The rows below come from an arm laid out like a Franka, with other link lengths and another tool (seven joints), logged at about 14 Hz.
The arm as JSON. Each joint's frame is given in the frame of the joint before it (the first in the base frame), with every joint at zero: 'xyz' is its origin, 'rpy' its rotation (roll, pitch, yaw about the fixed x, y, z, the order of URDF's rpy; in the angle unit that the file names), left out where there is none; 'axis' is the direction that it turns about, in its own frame. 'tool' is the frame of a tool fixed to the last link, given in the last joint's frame.
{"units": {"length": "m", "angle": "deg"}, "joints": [
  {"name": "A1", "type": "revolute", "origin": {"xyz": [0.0, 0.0, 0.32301]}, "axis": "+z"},
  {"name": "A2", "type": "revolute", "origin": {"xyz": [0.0, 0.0, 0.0], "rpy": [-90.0, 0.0, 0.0]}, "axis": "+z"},
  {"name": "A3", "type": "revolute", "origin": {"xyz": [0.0, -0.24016, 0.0], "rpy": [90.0, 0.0, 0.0]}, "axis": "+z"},
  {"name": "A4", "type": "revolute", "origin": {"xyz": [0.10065, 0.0, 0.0], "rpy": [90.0, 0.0, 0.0]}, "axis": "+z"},
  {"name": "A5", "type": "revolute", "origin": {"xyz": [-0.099, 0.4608, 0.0], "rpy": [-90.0, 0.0, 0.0]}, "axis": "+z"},
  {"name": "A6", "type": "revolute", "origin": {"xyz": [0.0, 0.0, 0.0], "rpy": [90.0, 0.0, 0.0]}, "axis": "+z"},
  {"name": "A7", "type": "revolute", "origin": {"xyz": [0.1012, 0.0, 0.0], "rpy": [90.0, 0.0, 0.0]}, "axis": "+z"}
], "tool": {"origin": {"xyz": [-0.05, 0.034, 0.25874], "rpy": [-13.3, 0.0, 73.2]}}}
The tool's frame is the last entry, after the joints.
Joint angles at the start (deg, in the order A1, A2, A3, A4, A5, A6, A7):
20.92, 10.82, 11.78, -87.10, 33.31, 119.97, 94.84
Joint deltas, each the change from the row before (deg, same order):
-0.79, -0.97, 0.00, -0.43, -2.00, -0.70, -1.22
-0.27, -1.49, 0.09, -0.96, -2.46, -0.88, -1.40
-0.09, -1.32, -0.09, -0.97, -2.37, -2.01, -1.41
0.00, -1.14, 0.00, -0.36, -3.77, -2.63, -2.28
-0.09, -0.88, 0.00, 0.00, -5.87, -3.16, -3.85
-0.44, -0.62, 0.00, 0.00, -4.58, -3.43, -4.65
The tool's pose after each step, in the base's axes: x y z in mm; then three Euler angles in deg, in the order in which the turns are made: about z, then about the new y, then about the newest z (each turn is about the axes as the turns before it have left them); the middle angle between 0 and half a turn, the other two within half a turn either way. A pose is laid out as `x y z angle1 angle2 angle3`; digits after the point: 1 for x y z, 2 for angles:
588.3 528.8 429.7 94.27 131.04 56.81
583.5 518.5 429.1 94.31 133.71 54.30
574.7 507.1 423.7 95.93 136.80 53.41
565.4 492.3 417.8 97.93 141.30 51.44
559.7 467.2 407.3 100.20 148.15 48.08
555.5 438.6 397.6 104.59 154.12 47.18

